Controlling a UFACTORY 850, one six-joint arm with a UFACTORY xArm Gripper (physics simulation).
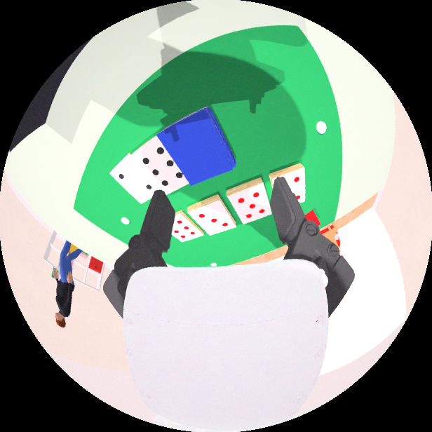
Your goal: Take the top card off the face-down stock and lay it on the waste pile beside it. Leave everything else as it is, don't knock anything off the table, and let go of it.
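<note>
The face-down stock (202, 152) is a blue-backed pile on the green mat, with thin card edges showing along its right side. Face-up white cards with black dots (162, 167) adjoin its left edge, and a further white card with one black dot (122, 176) shows at their left; these form the pile beside the stock. The blue pile meets the dotted card without a visible gap. My gripper (219, 194) is open and empty, above the mat, with its fingers wide apart on the near side of the stock. Its shadow falls on the mat behind the stock and partly on it.
Several thick face-up piles with red dots stand in a row, including one (211, 218) and another (250, 201); the right finger partly hides the rightmost pile (296, 184). White discs (321, 127) (125, 220) lie on the green mat (320, 155). A red object (312, 218) is at the right.
</note>
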